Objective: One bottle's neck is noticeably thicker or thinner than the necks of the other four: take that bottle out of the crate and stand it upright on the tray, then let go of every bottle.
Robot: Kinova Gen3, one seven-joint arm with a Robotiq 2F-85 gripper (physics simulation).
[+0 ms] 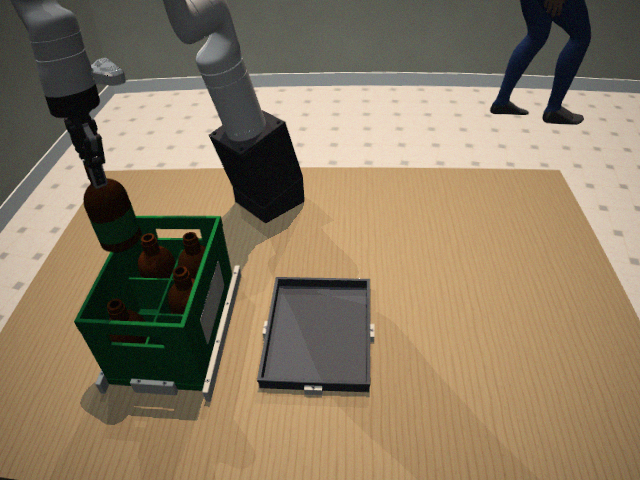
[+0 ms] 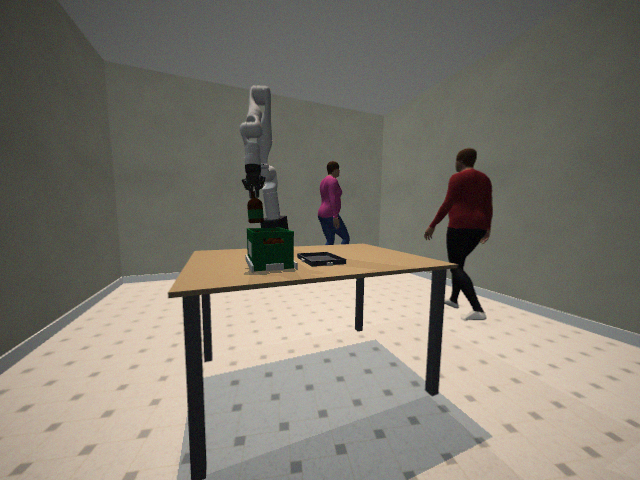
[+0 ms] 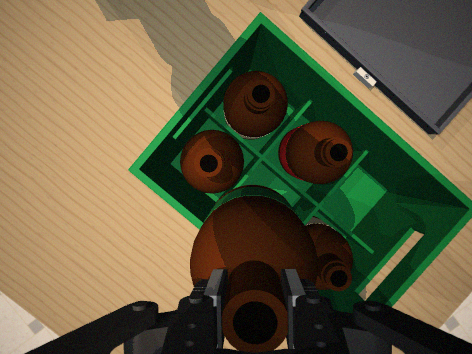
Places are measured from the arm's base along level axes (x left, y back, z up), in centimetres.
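Pixels of known places: gripper, fingertip midpoint: [image 1: 98, 182] [image 2: 254, 198] [image 3: 254, 289]; arm's base at its link origin: [image 1: 246, 128] [image 2: 273, 218].
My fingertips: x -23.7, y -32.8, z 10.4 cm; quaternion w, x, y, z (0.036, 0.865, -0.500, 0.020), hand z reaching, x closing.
Note:
For each thing: its middle in the pictures, then the offset to it from my fingertips. Level surfaces: height alone.
- brown bottle with a green label, body centre: [image 3: 253, 257] [image 1: 107, 204] [image 2: 255, 207] dx +0.3, dy -0.1, dz -4.3 cm
- green crate at the middle of its body: [image 3: 289, 181] [image 1: 164, 298] [image 2: 268, 247] dx +5.7, dy -3.7, dz -24.2 cm
- dark tray at the middle of its body: [image 3: 414, 21] [image 1: 318, 329] [image 2: 320, 258] dx +33.3, dy -9.4, dz -31.6 cm
- long pale rail at the middle of its body: [image 1: 223, 327] dx +15.5, dy -6.0, dz -31.4 cm
- wooden table at its surface level: dz -32.9 cm
My gripper [image 1: 99, 180] [image 2: 253, 194] [image 3: 254, 289] is shut on the neck of a brown bottle with a green label [image 1: 113, 224] [image 2: 254, 211] [image 3: 252, 232]. The bottle hangs upright, its base above the rim of the green crate [image 1: 170, 369] [image 2: 270, 258] [image 3: 365, 110]. Four brown bottles remain inside: one back left [image 1: 155, 260] [image 3: 200, 175], one back right [image 1: 192, 254] [image 3: 245, 117], a red-labelled one front right [image 1: 178, 297] [image 3: 310, 145], and one front left [image 1: 117, 311] [image 3: 332, 245], partly hidden. The dark tray [image 1: 320, 330] [image 2: 338, 262] [image 3: 410, 45] holds no bottle.
A long pale rail [image 1: 223, 330] lies between crate and tray, on the wooden table [image 1: 465, 310] [image 2: 217, 273] [image 3: 75, 125]. The black robot base [image 1: 263, 170] stands behind them. Two people, one in pink [image 2: 330, 196] and one in red [image 2: 467, 196], stand beyond the table.

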